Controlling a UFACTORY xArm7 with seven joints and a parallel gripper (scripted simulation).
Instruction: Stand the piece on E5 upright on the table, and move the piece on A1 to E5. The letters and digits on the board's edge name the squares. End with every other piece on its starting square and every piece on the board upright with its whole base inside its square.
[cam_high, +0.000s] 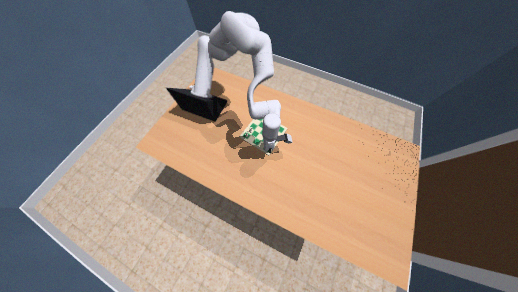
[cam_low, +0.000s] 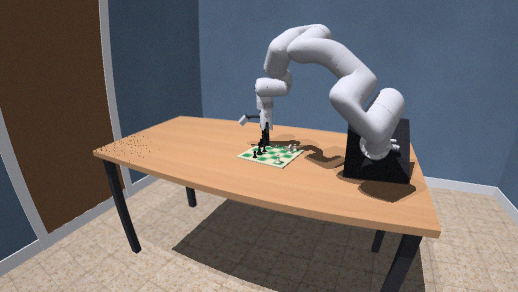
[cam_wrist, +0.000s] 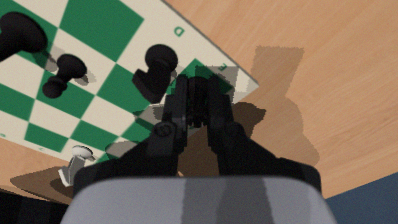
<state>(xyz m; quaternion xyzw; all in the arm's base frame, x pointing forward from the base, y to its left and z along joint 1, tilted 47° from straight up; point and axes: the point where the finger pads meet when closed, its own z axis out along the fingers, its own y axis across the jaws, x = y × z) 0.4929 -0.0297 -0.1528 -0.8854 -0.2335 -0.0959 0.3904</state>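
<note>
Now: the black chess piece 30 mm to the left of my hand, 10 mm below it and 10 mm ahead of it. Also, from my hand: chessboard (90 mm to the left, 60 mm behind, 30 mm below); then white chess piece (180 mm to the left, 120 mm behind); then white piece (140 mm behind, 70 mm to the left, 10 mm below).
</note>
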